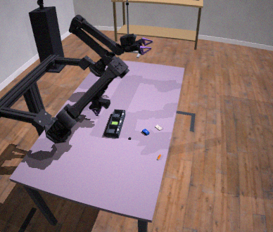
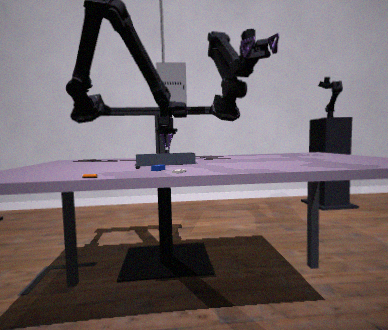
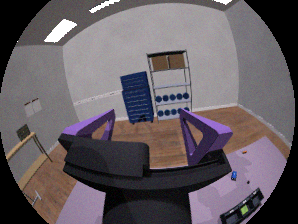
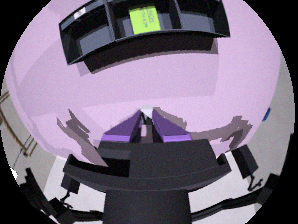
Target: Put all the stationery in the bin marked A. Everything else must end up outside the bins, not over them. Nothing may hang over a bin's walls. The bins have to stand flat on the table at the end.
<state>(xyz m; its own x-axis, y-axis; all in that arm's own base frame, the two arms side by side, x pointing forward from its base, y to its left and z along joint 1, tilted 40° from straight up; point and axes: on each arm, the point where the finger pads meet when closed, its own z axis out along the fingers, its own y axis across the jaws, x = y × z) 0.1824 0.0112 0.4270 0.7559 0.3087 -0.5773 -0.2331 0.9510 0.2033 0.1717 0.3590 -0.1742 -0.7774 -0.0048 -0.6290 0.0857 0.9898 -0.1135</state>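
My right hand is 140 mm short of the dark bin, 50 mm above it and 20 mm to the left of it. Also, from my right hand: black item (270 mm ahead, 130 mm to the right, 70 mm below); then green item (140 mm ahead, 60 mm below, 20 mm to the right); then blue item (360 mm ahead, 60 mm below, 50 mm to the right).
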